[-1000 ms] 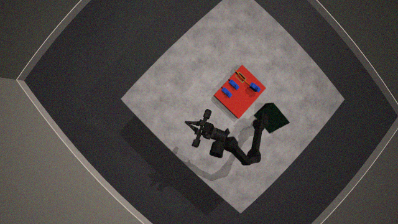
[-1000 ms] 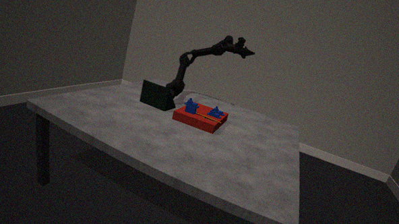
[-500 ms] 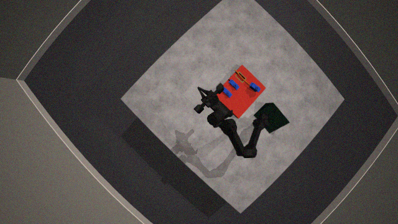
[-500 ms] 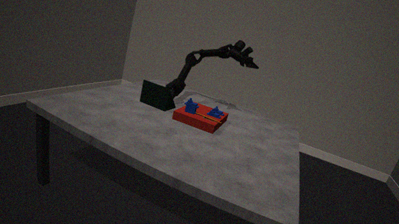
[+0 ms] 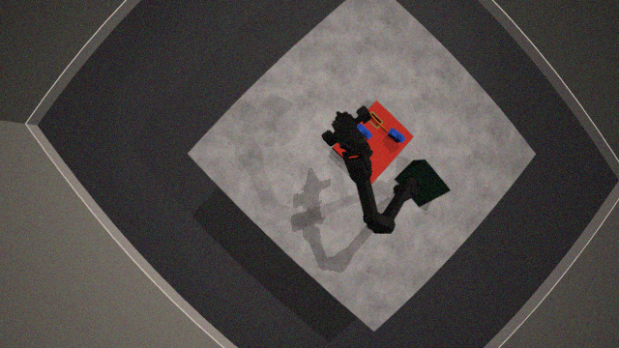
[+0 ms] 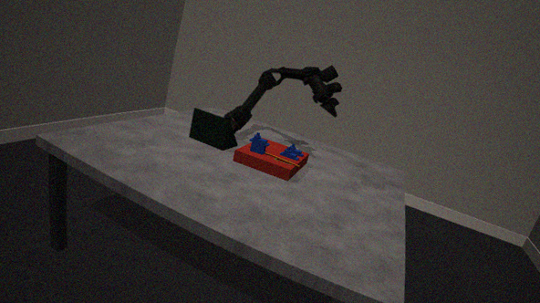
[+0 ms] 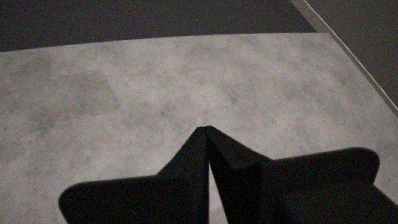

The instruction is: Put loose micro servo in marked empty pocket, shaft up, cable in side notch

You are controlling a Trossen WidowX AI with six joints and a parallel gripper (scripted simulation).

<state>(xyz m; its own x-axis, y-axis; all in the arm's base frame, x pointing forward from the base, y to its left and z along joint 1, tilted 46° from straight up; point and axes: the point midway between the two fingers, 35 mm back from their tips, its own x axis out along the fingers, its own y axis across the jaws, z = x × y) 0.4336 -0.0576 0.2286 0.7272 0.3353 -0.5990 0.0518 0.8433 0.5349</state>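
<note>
Right now my gripper tip is 23 cm past the red deck, 10 cm to the left of it and 24 cm above it.
</note>
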